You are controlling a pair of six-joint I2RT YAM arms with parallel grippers.
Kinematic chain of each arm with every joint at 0, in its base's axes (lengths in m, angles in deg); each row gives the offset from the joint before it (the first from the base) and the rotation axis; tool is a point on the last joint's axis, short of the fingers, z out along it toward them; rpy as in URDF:
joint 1: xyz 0 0 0.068 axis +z
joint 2: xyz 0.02 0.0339 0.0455 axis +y
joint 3: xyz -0.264 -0.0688 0 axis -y
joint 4: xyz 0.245 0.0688 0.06 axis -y
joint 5: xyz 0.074 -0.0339 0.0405 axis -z
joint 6: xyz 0.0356 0 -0.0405 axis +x
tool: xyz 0 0 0 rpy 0 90 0
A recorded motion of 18 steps. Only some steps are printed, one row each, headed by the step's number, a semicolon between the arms.
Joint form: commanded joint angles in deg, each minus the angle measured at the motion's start. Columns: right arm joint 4, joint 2, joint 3, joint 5, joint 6, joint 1; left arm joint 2, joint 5, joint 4, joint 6, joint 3, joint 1.
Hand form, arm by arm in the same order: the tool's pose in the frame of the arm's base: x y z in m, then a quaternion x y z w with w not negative. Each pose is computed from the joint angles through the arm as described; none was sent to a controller.
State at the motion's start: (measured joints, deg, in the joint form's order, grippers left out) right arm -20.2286 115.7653 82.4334 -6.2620 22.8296 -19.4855; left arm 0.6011 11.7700 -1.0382 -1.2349 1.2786 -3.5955
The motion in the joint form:
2: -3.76 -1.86 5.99 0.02 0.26 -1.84; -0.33 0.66 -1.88 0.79 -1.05 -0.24
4: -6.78 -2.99 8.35 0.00 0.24 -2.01; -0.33 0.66 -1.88 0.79 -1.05 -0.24
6: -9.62 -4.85 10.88 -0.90 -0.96 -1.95; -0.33 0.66 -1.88 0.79 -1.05 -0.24
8: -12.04 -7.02 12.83 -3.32 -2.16 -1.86; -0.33 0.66 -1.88 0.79 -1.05 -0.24
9: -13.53 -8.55 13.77 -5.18 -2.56 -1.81; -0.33 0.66 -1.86 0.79 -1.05 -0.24
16: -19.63 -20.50 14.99 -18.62 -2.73 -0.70; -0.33 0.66 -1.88 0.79 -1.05 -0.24
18: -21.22 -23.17 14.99 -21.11 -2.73 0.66; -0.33 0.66 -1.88 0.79 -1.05 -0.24
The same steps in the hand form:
2: 0.4160 -0.1582 0.2205 0.33658 0.87435 0.05639 0.34502; 0.1089 -0.0150 0.1689 0.09584 0.71836 -0.10401 0.68115
4: 0.4142 -0.1589 0.2382 0.33693 0.87269 0.05596 0.34894; 0.1089 -0.0150 0.1689 0.09584 0.71836 -0.10401 0.68115
6: 0.4110 -0.1566 0.2627 0.32210 0.87277 0.05957 0.36191; 0.1089 -0.0150 0.1689 0.09584 0.71836 -0.10401 0.68115
8: 0.4056 -0.1522 0.2866 0.30157 0.87305 0.07516 0.37576; 0.1089 -0.0150 0.1689 0.09584 0.71836 -0.10401 0.68115
9: 0.4008 -0.1486 0.3011 0.29007 0.87235 0.08859 0.38343; 0.1089 -0.0150 0.1690 0.09585 0.71824 -0.10400 0.68127
16: 0.3533 -0.1139 0.3806 0.21271 0.85565 0.19306 0.43051; 0.1089 -0.0150 0.1689 0.09584 0.71836 -0.10401 0.68115
18: 0.3420 -0.0993 0.3946 0.18904 0.85389 0.21623 0.43403; 0.1089 -0.0150 0.1689 0.09584 0.71836 -0.10401 0.68115

